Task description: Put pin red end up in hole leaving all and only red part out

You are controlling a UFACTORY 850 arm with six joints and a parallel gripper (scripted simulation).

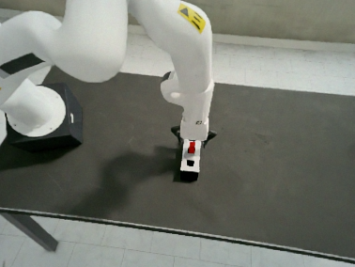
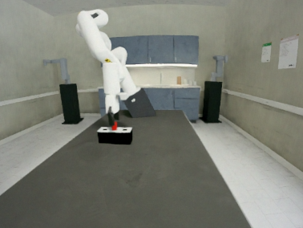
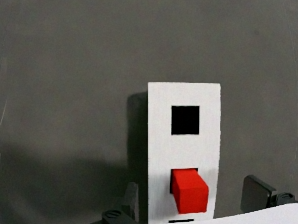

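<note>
The pin is 3 cm below my hand. From my hand the other things lie so: block: 9 cm below.
</note>
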